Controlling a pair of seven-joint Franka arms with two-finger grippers.
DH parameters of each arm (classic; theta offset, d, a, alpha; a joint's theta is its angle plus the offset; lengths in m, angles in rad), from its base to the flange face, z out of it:
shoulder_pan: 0 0.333 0 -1.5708
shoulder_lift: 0 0 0 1.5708
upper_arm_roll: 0 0.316 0.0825 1.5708
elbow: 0 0 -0.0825 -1.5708
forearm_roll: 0 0.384 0 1.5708
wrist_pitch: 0 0 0.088 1.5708
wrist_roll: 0 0.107 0 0
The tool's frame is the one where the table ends.
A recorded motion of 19 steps. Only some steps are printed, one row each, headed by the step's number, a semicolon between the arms.
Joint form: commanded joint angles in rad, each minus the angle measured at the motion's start. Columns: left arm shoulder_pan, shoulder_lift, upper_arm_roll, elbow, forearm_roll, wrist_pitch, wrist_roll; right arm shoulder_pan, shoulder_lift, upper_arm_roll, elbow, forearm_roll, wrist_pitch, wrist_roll.
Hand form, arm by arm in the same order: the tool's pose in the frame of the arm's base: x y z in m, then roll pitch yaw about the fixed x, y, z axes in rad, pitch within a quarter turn. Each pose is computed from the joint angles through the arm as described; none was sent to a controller.
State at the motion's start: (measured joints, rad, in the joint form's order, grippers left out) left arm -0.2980 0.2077 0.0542 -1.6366 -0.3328 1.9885 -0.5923; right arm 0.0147 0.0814 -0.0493 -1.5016 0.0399 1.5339 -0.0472
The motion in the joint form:
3: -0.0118 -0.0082 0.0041 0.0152 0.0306 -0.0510 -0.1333; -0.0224 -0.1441 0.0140 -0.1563 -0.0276 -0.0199 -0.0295
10: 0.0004 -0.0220 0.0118 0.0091 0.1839 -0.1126 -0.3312; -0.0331 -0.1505 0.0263 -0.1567 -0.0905 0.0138 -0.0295
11: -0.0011 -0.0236 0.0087 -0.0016 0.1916 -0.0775 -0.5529; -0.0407 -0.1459 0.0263 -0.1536 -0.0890 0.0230 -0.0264
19: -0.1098 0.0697 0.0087 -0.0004 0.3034 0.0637 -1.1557; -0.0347 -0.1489 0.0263 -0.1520 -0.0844 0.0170 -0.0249
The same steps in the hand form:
3: 0.6107 -0.1809 0.5182 2.8611 0.1078 0.5494; 0.5270 -0.0219 0.6129 -3.1208 0.0799 0.0349
10: 0.6067 -0.1576 0.5159 3.0132 0.0689 0.7262; 0.5287 -0.0278 0.6189 3.0959 0.0451 0.0342
11: 0.6082 -0.1596 0.5149 3.0107 0.0782 0.9435; 0.5310 -0.0318 0.6187 3.0966 0.0372 0.0240
19: 0.6165 -0.2273 0.4691 3.0072 0.0346 1.4090; 0.5297 -0.0280 0.6205 3.1013 0.0382 0.0283

